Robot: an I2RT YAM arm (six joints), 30 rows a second.
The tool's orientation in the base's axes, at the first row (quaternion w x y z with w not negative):
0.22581 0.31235 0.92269 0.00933
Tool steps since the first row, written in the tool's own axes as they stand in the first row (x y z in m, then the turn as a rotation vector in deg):
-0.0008 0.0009 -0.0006 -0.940 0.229 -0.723
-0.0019 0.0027 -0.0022 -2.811 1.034 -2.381
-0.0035 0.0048 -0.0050 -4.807 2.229 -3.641
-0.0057 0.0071 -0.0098 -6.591 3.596 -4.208
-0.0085 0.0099 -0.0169 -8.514 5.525 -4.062
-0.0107 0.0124 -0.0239 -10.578 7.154 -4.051
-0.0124 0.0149 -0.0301 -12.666 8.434 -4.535
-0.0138 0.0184 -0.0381 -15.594 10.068 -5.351
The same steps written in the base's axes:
0.0008 0.0003 0.0010 0.486 -0.272 1.072
0.0020 0.0013 0.0032 1.561 -0.505 3.456
0.0031 0.0024 0.0067 3.116 -0.546 5.597
0.0039 0.0036 0.0123 4.912 -0.412 7.055
0.0045 0.0051 0.0202 7.429 0.006 8.020
0.0045 0.0067 0.0278 9.817 0.117 9.116
0.0045 0.0085 0.0345 11.813 -0.006 10.611
0.0041 0.0115 0.0428 14.461 -0.290 12.805

